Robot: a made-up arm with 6 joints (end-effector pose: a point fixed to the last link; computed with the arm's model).
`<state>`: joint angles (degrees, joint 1 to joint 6).
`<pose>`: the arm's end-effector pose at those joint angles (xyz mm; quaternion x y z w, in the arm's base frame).
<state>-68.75 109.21 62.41 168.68 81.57 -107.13</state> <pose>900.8 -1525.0 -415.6 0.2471 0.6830 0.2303 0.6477</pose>
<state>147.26 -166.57 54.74 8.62 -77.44 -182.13</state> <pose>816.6 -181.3 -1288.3 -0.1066 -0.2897 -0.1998 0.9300</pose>
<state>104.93 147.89 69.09 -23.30 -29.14 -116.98</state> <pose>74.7 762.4 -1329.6 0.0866 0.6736 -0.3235 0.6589</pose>
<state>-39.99 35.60 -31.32 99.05 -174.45 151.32</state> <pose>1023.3 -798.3 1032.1 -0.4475 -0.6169 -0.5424 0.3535</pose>
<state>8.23 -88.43 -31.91 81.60 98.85 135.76</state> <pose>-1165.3 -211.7 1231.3 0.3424 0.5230 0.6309 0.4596</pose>
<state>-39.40 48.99 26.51 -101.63 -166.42 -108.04</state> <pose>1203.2 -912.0 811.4 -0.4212 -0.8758 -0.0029 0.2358</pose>
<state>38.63 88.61 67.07 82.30 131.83 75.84</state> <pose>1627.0 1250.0 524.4 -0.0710 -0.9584 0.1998 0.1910</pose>
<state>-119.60 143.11 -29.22 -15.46 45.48 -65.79</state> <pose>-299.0 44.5 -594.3 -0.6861 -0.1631 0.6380 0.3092</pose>
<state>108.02 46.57 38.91 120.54 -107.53 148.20</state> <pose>-654.8 1532.4 1535.5 0.8501 -0.1123 0.2464 0.4516</pose>
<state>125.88 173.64 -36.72 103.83 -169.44 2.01</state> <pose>284.2 -512.2 -739.7 0.2319 0.6976 0.4283 0.5256</pose>
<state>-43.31 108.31 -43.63 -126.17 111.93 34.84</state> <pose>512.2 -245.6 -52.0 0.5190 -0.5787 0.6291 0.0050</pose>
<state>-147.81 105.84 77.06 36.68 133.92 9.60</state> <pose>-1769.4 -836.7 -60.5 -0.7731 -0.1238 -0.4801 0.3955</pose>
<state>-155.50 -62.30 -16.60 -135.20 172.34 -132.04</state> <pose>582.1 37.2 1423.3 0.8690 0.2452 -0.4186 0.0976</pose>
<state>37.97 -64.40 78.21 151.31 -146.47 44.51</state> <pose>-1584.5 -911.1 1339.2 0.5302 0.4157 -0.3171 0.6675</pose>
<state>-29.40 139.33 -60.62 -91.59 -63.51 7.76</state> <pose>284.0 -150.7 -21.2 -0.4302 -0.4704 0.4954 0.5901</pose>
